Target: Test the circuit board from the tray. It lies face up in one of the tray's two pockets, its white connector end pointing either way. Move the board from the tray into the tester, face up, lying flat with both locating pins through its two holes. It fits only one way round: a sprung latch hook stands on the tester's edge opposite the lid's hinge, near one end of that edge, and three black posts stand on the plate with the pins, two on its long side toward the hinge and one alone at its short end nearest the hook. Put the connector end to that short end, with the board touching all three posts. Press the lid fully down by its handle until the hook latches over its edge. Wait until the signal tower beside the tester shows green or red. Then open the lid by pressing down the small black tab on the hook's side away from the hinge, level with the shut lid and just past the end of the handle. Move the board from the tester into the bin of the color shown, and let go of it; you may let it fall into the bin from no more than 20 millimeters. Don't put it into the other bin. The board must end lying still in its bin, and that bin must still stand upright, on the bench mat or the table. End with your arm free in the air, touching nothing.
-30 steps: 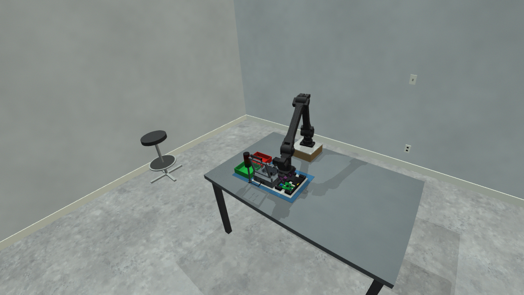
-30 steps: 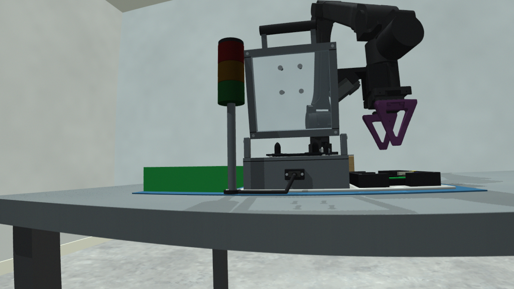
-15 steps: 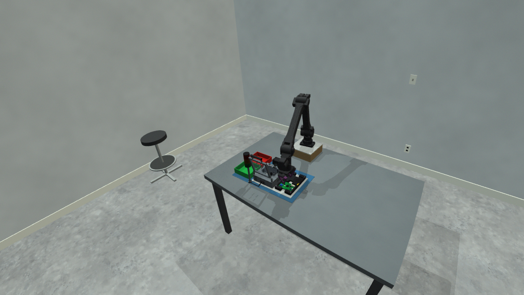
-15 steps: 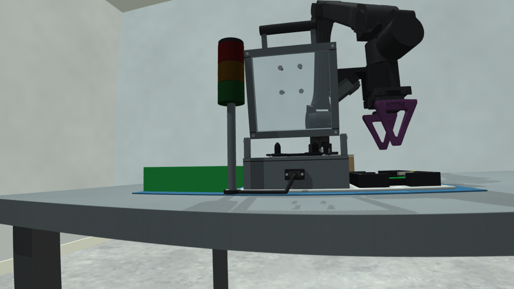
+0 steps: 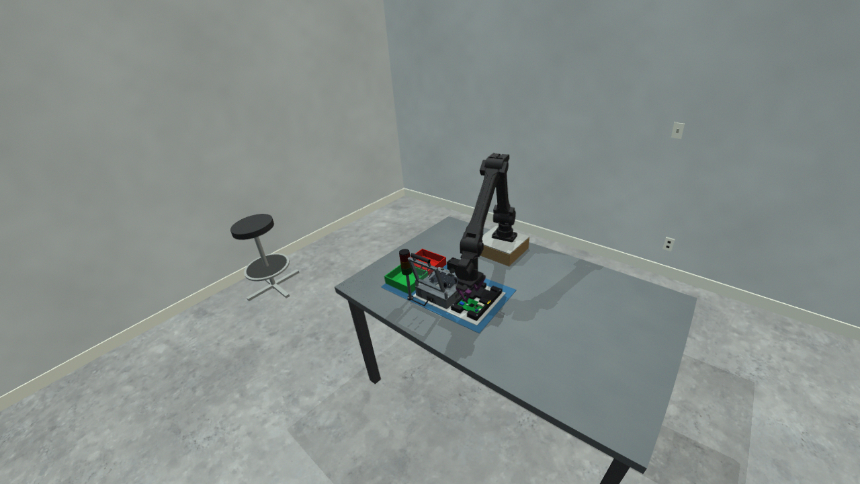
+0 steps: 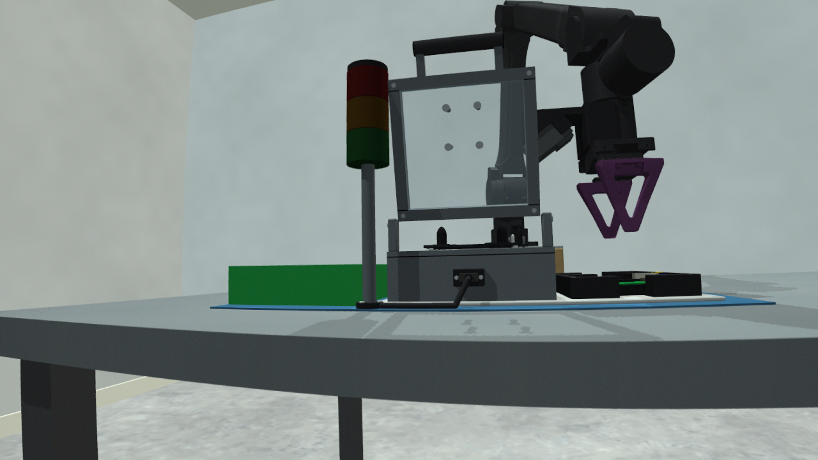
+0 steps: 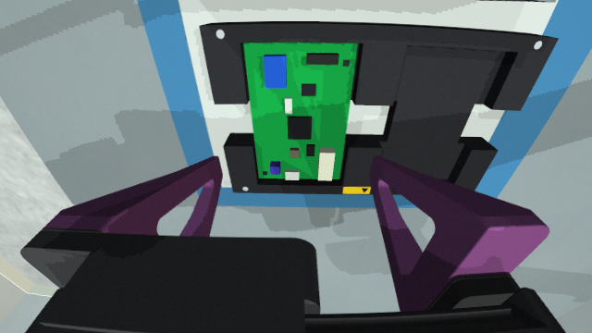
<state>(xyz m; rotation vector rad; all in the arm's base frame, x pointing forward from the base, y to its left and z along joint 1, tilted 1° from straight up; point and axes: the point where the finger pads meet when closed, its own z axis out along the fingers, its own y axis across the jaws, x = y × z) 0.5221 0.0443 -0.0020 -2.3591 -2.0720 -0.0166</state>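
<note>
Right now the green circuit board is 6 cm below my hand. Also, from my hand: black tester plate (16 cm to the right, 6 cm behind, 1 cm below); black latch hook (12 cm behind, 10 cm to the right, 1 cm above); clear lid (18 cm to the right, 10 cm above, 6 cm ahead).
</note>
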